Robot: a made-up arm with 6 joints.
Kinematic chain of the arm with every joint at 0, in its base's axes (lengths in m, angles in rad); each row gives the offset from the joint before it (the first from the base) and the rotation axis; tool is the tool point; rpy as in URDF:
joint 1: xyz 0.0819 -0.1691 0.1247 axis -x
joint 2: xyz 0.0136 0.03 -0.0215 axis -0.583 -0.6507 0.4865
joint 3: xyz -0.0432 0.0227 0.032 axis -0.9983 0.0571 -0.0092
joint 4: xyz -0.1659 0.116 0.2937 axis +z
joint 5: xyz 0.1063 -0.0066 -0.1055 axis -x
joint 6: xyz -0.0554 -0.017 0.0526 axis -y
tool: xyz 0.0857 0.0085 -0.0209 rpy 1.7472 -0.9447 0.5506
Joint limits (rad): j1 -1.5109..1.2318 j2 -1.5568..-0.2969 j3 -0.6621..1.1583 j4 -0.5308..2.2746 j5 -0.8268..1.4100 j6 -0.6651..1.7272
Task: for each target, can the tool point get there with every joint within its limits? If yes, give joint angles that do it. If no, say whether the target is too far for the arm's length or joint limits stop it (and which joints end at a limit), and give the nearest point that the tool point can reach.
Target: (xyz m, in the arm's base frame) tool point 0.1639 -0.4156 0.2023
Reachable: yes | joints -0.8713 -0.9042 -0.3156 -0.2034 0.1181 0.2535
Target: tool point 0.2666 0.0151 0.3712
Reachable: yes | joints -0.0865 -0.8929 0.8048 0.7323 -0.6205 1.2469
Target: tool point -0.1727 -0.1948 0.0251
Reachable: no: joint limits stop it (at a limit: joint 1, joint 2, joint 3, joint 4, joint 5) | nearest point -0.0708 -0.3838 -0.0070 | short by 0.217 m
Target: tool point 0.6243 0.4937 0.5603
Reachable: no: too far | nearest point 0.3506 0.1674 0.3458 | short by 0.477 m
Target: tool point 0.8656 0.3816 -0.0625
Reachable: no: too far | nearest point 0.3989 0.1677 0.0602 | short by 0.528 m
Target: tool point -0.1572 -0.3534 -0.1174
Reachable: no: joint limits stop it (at a limit: joint 1, joint 2, joint 3, joint 4, joint 5) | nearest point -0.0306 -0.3688 -0.0860 | short by 0.131 m
